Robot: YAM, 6 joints.
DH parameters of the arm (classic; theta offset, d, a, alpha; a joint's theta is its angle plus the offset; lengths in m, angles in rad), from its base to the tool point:
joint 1: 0 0.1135 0.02 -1.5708
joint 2: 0 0 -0.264 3.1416
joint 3: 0.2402 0 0.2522 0
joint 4: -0.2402 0 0.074 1.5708
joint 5: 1.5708 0 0 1.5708
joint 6: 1.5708 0.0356 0 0
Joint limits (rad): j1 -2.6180..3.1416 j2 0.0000..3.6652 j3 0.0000..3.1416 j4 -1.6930..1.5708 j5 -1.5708..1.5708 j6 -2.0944..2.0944
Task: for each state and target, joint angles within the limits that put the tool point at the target. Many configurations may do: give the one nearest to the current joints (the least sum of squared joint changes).
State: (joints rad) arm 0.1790 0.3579 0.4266 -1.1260 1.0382 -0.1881
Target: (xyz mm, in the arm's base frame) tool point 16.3 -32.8 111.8
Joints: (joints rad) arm -0.0373 0.3626 0.0969 -1.3923 1.1282 -0.1881
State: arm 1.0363 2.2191 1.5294 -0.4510 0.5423 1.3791
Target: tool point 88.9 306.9 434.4
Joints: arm 1.3471 1.4615 1.6263 -0.5678 0.5500 1.3791
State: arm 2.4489 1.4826 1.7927 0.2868 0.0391 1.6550
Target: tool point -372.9 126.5 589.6
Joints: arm 2.8149 1.9390 2.3521 0.3595 0.0044 1.6550
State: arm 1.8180 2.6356 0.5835 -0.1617 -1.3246 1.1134
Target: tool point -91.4 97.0 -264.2
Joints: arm 2.0759 3.4176 1.2107 0.0584 -1.1904 1.1134
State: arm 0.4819 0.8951 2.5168 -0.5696 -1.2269 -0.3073
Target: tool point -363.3 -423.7 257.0
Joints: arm 0.9195 0.1946 2.9574 -0.3211 -1.1225 -0.3073
